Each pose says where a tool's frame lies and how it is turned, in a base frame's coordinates. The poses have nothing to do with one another.
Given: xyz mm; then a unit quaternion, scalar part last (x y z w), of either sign.
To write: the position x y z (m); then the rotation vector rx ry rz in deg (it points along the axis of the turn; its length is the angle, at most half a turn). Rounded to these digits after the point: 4 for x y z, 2 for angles.
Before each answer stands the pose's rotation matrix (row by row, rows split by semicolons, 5 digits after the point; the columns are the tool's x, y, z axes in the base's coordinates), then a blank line. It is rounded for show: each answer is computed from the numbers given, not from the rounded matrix.
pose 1, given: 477.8 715.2 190.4 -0.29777 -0.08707 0.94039 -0.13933
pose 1, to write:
-0.78384 0.31390 -0.53578; -0.21020 -0.94601 -0.24674; -0.58431 -0.08078 0.80750

0.4778 0.7152 0.1904 49.31 14.42 -155.73
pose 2, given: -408.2 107.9 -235.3 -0.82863 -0.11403 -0.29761 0.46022
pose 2, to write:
0.79685 0.46291 0.38826; -0.08495 -0.55039 0.83057; 0.59817 -0.69483 -0.39925

-0.4082 0.1079 -0.2353 -116.85 -16.08 -41.97
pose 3, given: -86.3 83.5 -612.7 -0.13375 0.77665 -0.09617 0.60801
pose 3, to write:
-0.22487 -0.09081 0.97015; -0.32470 0.94572 0.01326; -0.91870 -0.31202 -0.24215

-0.0863 0.0835 -0.6127 -17.71 102.82 -12.73
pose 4, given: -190.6 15.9 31.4 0.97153 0.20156 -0.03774 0.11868
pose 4, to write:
0.91590 0.40060 -0.02549; 0.38268 -0.89058 -0.24581; -0.12117 0.21539 -0.96898

-0.1906 0.0159 0.0314 162.78 33.77 -6.32
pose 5, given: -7.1 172.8 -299.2 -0.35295 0.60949 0.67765 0.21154
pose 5, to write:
-0.66136 -0.71693 -0.22049; -0.14354 -0.16755 0.97536; -0.73621 0.67671 0.00791

-0.0071 0.1728 -0.2992 -56.18 97.02 107.87
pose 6, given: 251.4 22.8 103.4 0.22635 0.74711 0.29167 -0.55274
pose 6, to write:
-0.28649 0.66065 -0.69388; 0.01578 0.72739 0.68604; 0.95795 0.18559 -0.21881

0.2514 0.0228 0.1034 -30.66 -101.21 -39.51
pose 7, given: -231.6 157.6 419.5 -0.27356 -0.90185 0.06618 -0.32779
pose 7, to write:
-0.63544 0.53681 0.55503; 0.45004 0.84157 -0.29871; -0.62745 0.05997 -0.77635

-0.2316 0.1576 0.4195 41.04 135.30 -9.93
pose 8, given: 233.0 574.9 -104.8 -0.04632 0.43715 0.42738 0.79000
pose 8, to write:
0.25249 -0.71576 0.65110; 0.63476 0.63040 0.44684; -0.73029 0.30047 0.61351

0.2330 0.5749 -0.1048 -5.71 53.92 52.72
